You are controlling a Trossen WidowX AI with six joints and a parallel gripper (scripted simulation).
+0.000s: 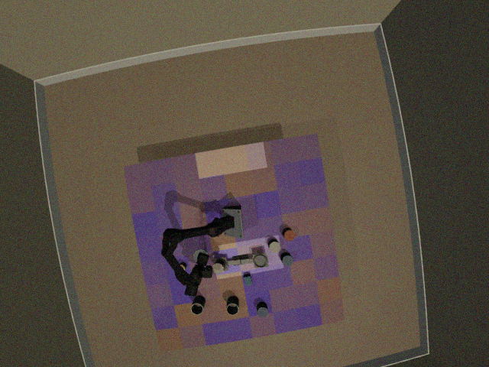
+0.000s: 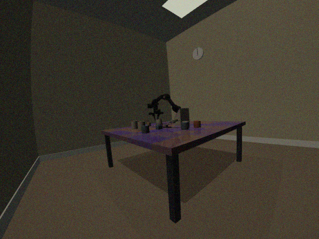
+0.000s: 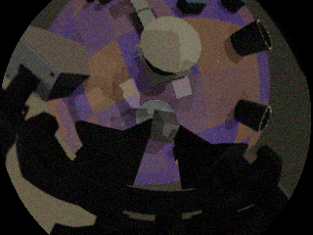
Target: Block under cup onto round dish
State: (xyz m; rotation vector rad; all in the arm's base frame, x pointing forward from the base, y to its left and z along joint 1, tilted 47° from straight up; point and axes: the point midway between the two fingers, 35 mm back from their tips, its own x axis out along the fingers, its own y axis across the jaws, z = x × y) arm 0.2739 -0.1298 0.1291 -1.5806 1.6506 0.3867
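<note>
Now: gripper tip 2 cm past the round pale dish, 2 cm to the left of it and 8 cm above it. Also, from my gripper tip: balance: 1 cm ahead, 24 cm to the left, 4 cm below; then grey block: 1 cm above; then beige cup: 9 cm behind, 47 cm to the left, 4 cm below.
</note>
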